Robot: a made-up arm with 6 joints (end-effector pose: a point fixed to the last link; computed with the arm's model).
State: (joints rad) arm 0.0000 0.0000 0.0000 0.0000 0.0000 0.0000
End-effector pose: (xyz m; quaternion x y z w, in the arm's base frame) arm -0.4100 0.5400 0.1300 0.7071 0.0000 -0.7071 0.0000
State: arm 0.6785 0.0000 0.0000 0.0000 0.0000 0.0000
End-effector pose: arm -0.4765 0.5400 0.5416 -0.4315 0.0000 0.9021 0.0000
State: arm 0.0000 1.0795 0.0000 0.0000 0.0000 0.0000
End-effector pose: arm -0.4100 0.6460 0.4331 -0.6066 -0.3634 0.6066 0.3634
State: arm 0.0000 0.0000 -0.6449 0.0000 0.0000 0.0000
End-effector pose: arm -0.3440 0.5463 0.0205 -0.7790 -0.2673 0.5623 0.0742
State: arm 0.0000 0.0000 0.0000 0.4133 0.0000 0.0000
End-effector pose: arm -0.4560 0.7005 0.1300 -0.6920 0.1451 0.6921 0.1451
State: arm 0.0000 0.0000 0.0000 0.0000 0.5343 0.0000
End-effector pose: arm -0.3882 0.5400 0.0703 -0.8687 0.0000 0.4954 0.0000
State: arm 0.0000 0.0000 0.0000 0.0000 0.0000 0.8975
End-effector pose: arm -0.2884 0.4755 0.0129 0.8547 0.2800 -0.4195 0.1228
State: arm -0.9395 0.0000 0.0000 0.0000 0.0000 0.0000
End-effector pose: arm 0.0576 0.5400 -0.1910 0.9506 0.0000 -0.3105 0.0000
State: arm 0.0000 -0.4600 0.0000 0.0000 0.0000 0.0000
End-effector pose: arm -0.4100 0.4126 0.0661 0.6885 -0.1612 -0.6885 0.1612
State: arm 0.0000 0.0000 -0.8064 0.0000 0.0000 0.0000
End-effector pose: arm -0.3236 0.5590 -0.0015 -0.7846 -0.3309 0.5162 0.0918
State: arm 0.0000 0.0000 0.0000 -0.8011 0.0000 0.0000
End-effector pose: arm -0.1641 0.3393 0.1300 0.6511 0.2757 -0.6511 0.2757
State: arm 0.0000 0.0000 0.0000 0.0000 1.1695 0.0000
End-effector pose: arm -0.3277 0.5400 0.0257 -0.9799 0.0000 0.1993 0.0000
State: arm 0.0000 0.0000 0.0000 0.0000 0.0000 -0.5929
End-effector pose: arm -0.4128 0.6220 0.2197 -0.5297 0.1885 0.8228 0.0827
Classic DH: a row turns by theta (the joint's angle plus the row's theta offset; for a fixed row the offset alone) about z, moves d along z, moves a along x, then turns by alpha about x. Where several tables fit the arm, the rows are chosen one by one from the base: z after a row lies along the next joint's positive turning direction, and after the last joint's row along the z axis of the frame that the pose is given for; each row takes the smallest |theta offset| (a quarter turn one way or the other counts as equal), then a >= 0, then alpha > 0; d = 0 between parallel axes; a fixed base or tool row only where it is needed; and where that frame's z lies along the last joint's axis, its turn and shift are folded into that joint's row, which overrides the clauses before.
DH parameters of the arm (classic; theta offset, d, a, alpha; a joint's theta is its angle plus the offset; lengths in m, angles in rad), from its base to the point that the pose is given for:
base (fixed): 0 0.43 0.14 -1.5708
joint 1: 1.5708 0.34 0.06 1.5708
joint 2: -0.7276 0.0712 -0.0673 -2.437
joint 3: 0.9746 0.4494 -0.1514 1.1254
joint 4: 1.0051 0.0867 0.24 1.5708
joint 5: -0.3721 0.0786 -0.0648 0.7821
joint 6: -1.3007 0.0941 -0.0657 -1.8299
tool (fixed): 2.3949 0.2044 0 0

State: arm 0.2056 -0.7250 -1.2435 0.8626 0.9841 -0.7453
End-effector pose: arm -0.5994 0.6226 0.0660 -0.7506 0.1421 0.5100 0.3954
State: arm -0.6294 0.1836 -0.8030 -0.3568 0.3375 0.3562
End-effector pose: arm 0.1933 0.6135 -0.0722 0.8497 0.4925 0.1662 0.0891
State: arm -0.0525 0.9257 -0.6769 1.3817 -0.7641 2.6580
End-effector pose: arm -0.1604 0.9517 0.6231 -0.7438 -0.0920 -0.2886 0.5959
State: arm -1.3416 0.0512 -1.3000 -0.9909 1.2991 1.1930
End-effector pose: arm 0.2172 0.6657 0.3804 -0.2620 0.3738 0.8786 0.1405
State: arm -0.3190 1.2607 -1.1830 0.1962 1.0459 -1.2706
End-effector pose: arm -0.4946 0.6953 0.4267 -0.2028 -0.6350 0.2580 0.6994
